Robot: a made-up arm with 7 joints.
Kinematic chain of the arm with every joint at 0, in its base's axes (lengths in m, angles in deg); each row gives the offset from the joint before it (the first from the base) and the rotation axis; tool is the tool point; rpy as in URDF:
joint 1: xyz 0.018 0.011 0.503 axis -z
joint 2: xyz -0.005 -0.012 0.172 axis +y
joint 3: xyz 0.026 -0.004 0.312 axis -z
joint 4: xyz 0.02 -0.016 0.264 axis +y
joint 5: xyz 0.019 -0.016 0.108 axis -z
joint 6: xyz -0.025 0 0.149 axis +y
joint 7: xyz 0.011 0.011 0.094 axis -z
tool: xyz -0.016 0.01 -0.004 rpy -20.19 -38.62 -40
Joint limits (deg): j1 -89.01..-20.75 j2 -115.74..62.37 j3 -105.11..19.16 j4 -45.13..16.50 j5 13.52..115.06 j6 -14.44..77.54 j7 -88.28..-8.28
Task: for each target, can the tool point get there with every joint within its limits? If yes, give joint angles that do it. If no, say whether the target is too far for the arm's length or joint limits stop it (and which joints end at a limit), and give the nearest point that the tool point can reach.
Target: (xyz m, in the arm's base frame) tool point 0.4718 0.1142 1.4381
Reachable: yes | joints -29.69 32.89 -49.58 -29.59 40.51 20.30 -56.32
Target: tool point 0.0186 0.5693 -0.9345
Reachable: no: too far | nearest point -0.5887 -0.1637 0.1403 | short by 1.436 m
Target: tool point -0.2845 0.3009 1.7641
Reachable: no: too far | nearest point -0.1289 0.2385 1.5398 | short by 0.280 m
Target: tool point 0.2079 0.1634 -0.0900
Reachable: no: joint limits stop it (at a limit: joint 1, joint 2, joint 4, joint 5, joint 6) | nearest point 0.0756 -0.6177 0.1369 | short by 0.824 m
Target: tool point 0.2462 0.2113 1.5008
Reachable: yes | joints -58.55 19.43 -13.77 -22.83 49.12 66.24 -35.93
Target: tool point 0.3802 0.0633 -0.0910
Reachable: no: joint limits stop it (at a limit: joint 1, joint 2, joint 4, joint 5, joint 6) | nearest point 0.1266 -0.6261 0.1524 | short by 0.774 m
